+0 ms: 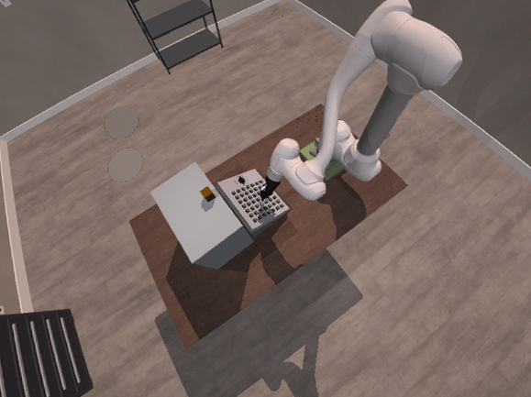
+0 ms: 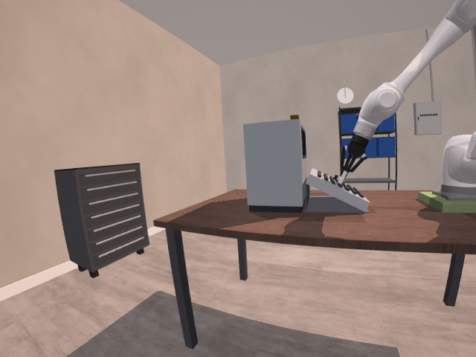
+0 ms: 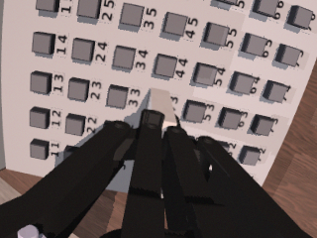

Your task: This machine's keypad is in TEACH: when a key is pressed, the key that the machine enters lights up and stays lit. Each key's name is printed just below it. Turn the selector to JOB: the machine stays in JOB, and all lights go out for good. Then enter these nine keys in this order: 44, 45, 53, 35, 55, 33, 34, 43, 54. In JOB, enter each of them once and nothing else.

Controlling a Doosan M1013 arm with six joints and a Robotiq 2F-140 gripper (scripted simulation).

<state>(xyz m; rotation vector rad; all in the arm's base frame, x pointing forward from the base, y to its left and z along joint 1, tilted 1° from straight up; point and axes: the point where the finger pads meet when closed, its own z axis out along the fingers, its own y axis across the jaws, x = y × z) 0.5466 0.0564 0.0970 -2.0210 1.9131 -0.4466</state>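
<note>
Now: hand 3 cm to the left of the key 44, 3 cm above it and 2 cm short of it. From my hand the other things lie so: black selector knob: 20 cm to the right, 2 cm below, 2 cm ahead; then sloped keypad: 8 cm to the right, 7 cm below, 4 cm ahead.
</note>
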